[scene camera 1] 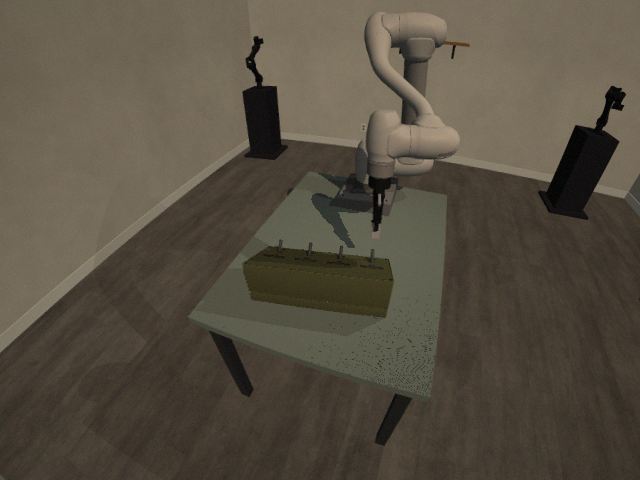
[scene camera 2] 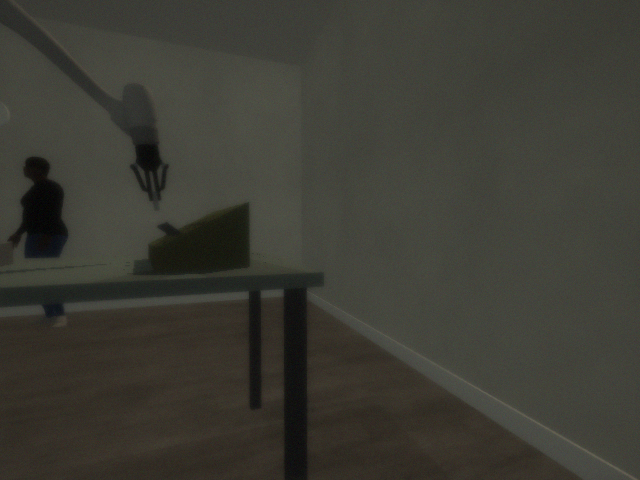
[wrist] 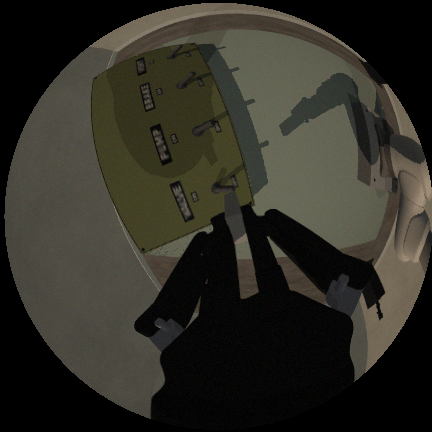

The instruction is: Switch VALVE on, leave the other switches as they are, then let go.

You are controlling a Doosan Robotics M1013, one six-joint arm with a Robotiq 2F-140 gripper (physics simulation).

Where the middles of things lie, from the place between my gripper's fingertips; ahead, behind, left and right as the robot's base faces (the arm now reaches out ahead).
Right now the switch box (scene camera 1: 351,284) is 17 cm to the right of my hand, 13 cm ahead of it and 10 cm below it.
